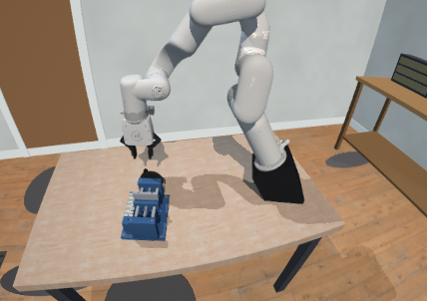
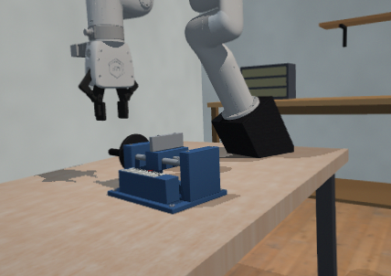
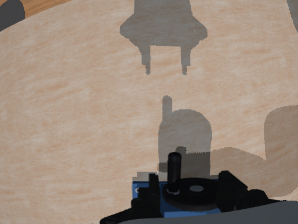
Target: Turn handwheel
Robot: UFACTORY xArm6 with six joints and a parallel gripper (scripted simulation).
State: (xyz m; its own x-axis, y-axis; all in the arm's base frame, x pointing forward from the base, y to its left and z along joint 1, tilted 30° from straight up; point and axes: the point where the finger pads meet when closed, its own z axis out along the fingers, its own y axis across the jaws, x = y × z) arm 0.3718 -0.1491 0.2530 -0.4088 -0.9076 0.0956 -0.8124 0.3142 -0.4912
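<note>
My hand is 1 cm short of the black handwheel, 2 cm to the right of it and 9 cm above it. Also, from my hand: grey stop block 5 cm ahead, 14 cm to the left, 8 cm below.
</note>
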